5 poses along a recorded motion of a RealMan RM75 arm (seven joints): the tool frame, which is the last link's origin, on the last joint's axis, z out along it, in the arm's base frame.
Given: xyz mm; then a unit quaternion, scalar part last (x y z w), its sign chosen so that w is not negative.
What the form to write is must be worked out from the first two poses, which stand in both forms.
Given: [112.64 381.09 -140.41 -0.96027 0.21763 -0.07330 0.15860]
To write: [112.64 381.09 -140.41 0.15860 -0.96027 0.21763 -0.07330]
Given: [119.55 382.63 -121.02 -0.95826 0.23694 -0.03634 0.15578]
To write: [119.55 382.63 -121.02 0.15578 -0.95826 0.23694 -0.03634]
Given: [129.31 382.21 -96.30 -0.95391 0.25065 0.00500 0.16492]
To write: [129.31 382.21 -96.30 0.16492 -0.95391 0.25065 0.00500]
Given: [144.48 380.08 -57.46 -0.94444 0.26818 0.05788 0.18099]
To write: [144.48 380.08 -57.46 0.18099 -0.94444 0.26818 0.05788]
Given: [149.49 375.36 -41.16 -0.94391 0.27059 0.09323 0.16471]
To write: [149.49 375.36 -41.16 0.16471 -0.94391 0.27059 0.09323]
